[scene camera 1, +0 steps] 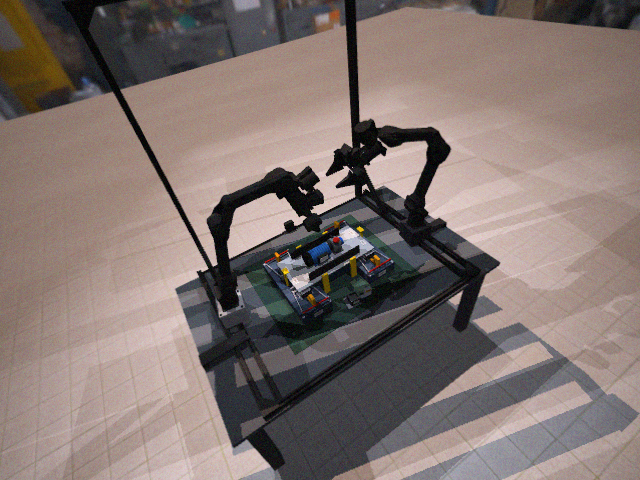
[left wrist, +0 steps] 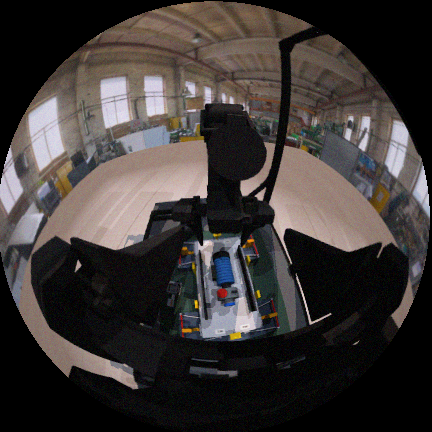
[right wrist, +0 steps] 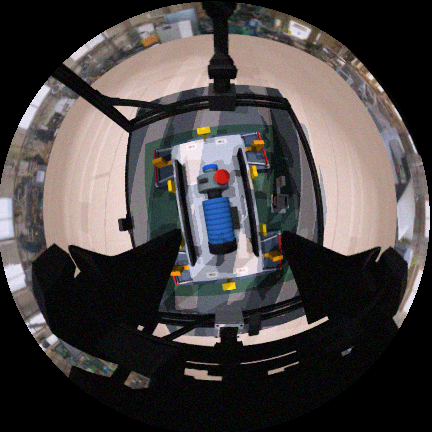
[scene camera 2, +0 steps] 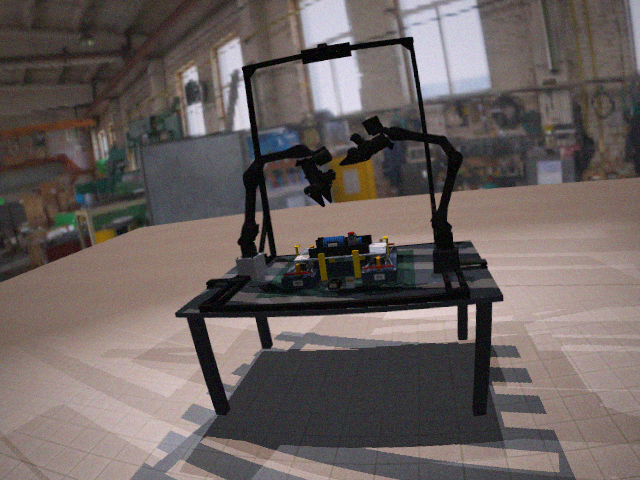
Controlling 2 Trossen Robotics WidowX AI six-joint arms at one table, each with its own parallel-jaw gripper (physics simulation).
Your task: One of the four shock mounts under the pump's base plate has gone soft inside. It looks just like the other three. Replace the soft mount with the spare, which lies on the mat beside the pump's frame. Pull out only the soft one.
Scene:
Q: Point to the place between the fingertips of my left gripper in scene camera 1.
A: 330, 181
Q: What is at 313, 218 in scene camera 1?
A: My right gripper.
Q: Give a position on a base plate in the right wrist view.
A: At 218, 218

